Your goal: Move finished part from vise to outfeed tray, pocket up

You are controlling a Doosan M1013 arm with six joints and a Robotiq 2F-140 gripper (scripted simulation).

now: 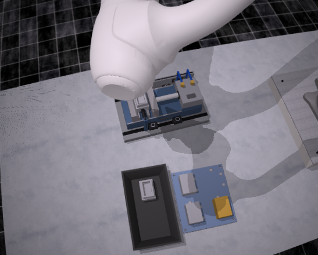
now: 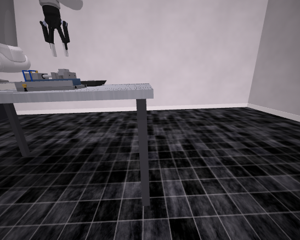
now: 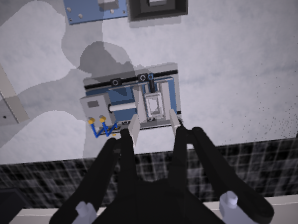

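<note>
My gripper is now 7 cm past the blue vise and 17 cm above it. Also, from my hand: yellow block: 14 cm behind, 39 cm to the left, 19 cm below; then blue plate: 10 cm behind, 34 cm to the left, 21 cm below.
</note>
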